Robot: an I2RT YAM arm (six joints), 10 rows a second.
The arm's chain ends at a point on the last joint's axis. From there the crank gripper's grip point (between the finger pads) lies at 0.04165 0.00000 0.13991 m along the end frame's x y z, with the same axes.
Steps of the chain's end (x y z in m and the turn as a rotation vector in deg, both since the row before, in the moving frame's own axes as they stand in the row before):
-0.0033 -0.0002 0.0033 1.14 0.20 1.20
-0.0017 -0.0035 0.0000 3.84 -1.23 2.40
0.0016 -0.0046 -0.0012 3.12 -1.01 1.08
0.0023 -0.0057 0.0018 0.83 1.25 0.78
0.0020 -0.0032 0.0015 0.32 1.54 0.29
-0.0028 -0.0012 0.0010 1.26 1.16 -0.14
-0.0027 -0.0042 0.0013 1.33 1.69 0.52
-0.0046 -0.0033 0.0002 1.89 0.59 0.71
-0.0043 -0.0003 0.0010 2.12 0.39 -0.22
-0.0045 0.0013 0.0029 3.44 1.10 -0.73
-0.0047 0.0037 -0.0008 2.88 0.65 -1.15
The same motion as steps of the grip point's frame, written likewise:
-0.0028 -0.0021 0.0031 1.14 0.20 1.20
-0.0046 -0.0112 0.0006 3.84 -1.23 2.40
-0.0008 -0.0115 -0.0007 3.12 -1.01 1.08
0.0054 -0.0071 0.0008 0.83 1.25 0.78
0.0057 -0.0038 0.0003 0.32 1.54 0.29
0.0000 -0.0044 0.0001 1.26 1.16 -0.14
0.0014 -0.0070 0.0000 1.33 1.69 0.52
-0.0031 -0.0074 -0.0003 1.89 0.59 0.71
-0.0034 -0.0056 0.0006 2.12 0.39 -0.22
-0.0019 -0.0076 0.0018 3.44 1.10 -0.73
-0.0032 -0.0042 -0.0015 2.88 0.65 -1.15

